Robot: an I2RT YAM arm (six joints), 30 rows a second.
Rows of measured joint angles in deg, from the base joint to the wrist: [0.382 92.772 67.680 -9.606 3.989 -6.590]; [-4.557 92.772 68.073 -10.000 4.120 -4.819]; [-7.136 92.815 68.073 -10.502 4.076 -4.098]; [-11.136 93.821 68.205 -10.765 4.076 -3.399]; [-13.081 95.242 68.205 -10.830 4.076 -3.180]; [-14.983 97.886 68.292 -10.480 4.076 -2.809]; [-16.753 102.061 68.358 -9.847 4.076 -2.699]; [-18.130 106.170 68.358 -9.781 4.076 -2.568]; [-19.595 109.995 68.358 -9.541 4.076 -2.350]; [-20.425 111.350 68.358 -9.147 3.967 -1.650]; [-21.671 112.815 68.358 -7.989 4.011 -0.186]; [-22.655 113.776 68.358 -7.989 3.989 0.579]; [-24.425 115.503 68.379 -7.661 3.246 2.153]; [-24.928 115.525 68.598 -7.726 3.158 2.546]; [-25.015 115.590 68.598 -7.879 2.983 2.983]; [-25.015 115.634 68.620 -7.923 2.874 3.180]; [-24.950 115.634 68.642 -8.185 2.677 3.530]
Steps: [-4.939 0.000 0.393 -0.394 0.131 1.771]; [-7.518 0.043 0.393 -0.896 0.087 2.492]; [-11.518 1.049 0.525 -1.159 0.087 3.191]; [-13.463 2.470 0.525 -1.224 0.087 3.410]; [-15.365 5.114 0.612 -0.874 0.087 3.781]; [-17.135 9.289 0.678 -0.241 0.087 3.891]; [-18.512 13.398 0.678 -0.175 0.087 4.022]; [-19.977 17.223 0.678 0.065 0.087 4.240]; [-20.807 18.578 0.678 0.459 -0.022 4.940]; [-22.053 20.043 0.678 1.617 0.022 6.404]; [-23.037 21.004 0.678 1.617 0.000 7.169]; [-24.807 22.731 0.699 1.945 -0.743 8.743]; [-25.310 22.753 0.918 1.880 -0.831 9.136]; [-25.397 22.818 0.918 1.727 -1.006 9.573]; [-25.397 22.862 0.940 1.683 -1.115 9.770]; [-25.332 22.862 0.962 1.421 -1.312 10.120]
